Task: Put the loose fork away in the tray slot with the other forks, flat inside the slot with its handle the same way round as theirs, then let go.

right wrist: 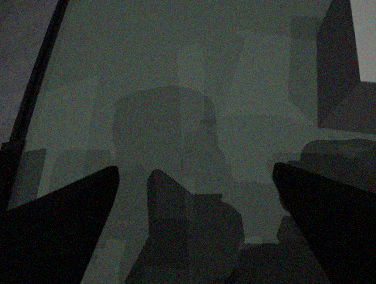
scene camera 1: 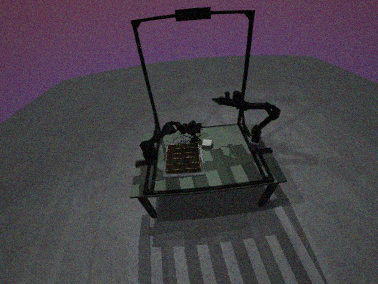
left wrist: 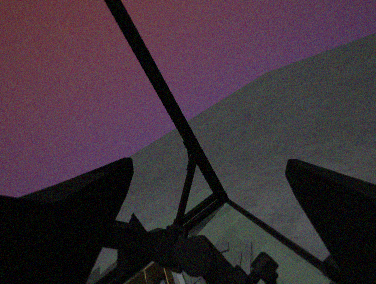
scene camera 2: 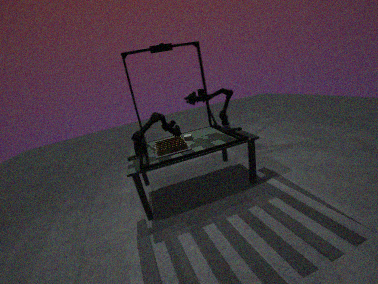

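Observation:
The tray has a pale rim and brown compartments, and stands on the picture's left half of the table; it also shows in scene camera 2. The dim, grainy views do not let me tell the forks in it apart. I cannot make out the loose fork in any view. My right gripper is open and empty, pointing down over the table near the tray's far edge. My left gripper is open and empty, raised high above the table.
A small white-topped box stands beside the tray's far right corner. A dark overhead frame rises at the table's far side. Dark patches of shadow cross the table.

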